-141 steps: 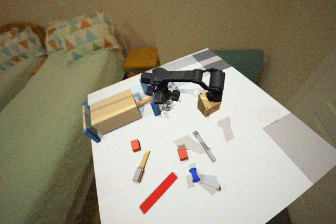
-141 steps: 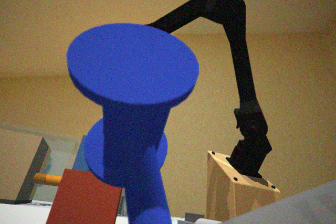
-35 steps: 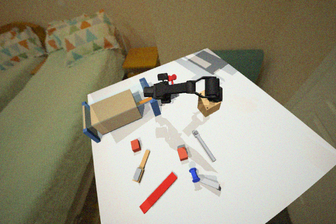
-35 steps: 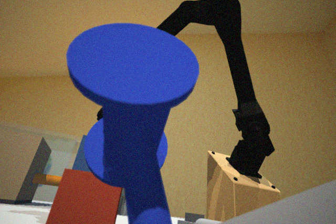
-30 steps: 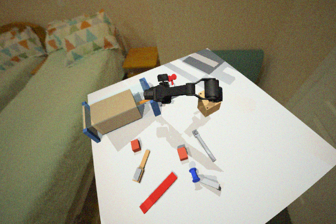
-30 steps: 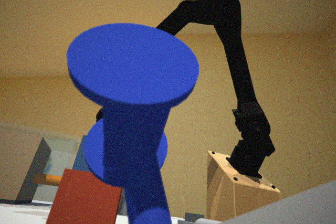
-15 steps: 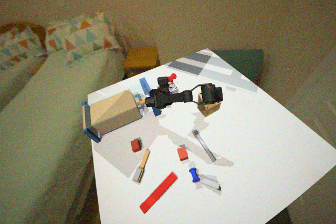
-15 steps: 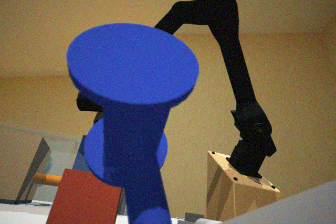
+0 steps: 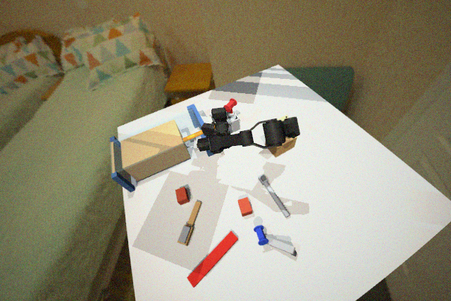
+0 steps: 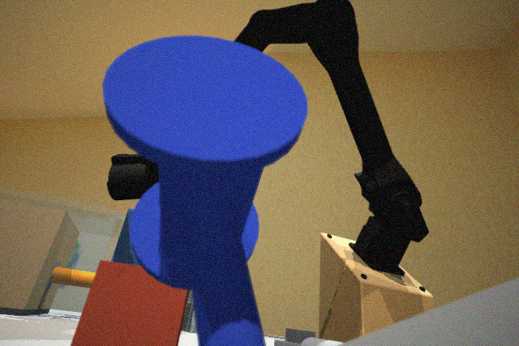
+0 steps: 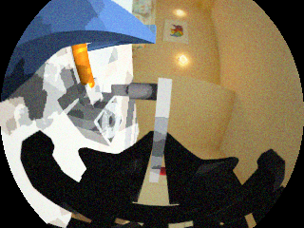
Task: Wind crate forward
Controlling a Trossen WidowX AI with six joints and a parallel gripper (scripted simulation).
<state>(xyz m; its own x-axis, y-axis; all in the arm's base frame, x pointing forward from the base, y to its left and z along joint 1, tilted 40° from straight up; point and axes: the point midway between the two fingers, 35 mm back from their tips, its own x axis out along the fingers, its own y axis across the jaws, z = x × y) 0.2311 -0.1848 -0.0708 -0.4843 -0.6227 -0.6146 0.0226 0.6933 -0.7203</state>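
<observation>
Right now my gripper tip is 40 mm past the red grip, 40 mm to the right of it and 40 mm below it. From my gripper tip the other things lie so: winch drum: 60 mm behind, 50 mm to the right, 160 mm below; grey crank arm: 10 mm behind, 20 mm to the left, 10 mm above; mouth frame: 100 mm ahead, 60 mm to the right, 90 mm below.
</observation>
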